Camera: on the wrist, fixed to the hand. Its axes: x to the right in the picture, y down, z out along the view.
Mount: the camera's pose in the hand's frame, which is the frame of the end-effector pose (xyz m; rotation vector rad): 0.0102 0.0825 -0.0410 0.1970 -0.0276 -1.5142
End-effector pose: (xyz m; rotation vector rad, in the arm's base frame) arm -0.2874 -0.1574 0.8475 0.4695 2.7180 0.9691
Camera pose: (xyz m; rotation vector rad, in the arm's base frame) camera -0.2910 -0.1168 0.9308 -1.3380 2.1351 0.2095
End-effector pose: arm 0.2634 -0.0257 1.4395 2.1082 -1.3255 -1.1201
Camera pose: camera 0.2528 -0.0761 1.5166 -2.4721 -0.3815 1.1091
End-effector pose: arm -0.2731 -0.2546 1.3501 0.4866 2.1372 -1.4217
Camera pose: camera -0.2444 -0.1850 1.2961 1.1170 -1.8209 1.7865
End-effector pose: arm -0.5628 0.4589 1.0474 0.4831 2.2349 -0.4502
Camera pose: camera -0.5556 0.5512 1.0519 -1.2407 2.1356 -1.3727
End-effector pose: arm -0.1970 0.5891 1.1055 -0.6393 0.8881 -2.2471
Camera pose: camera -0.1987 0.5519 1.0206 1.0169 0.0076 2.2473
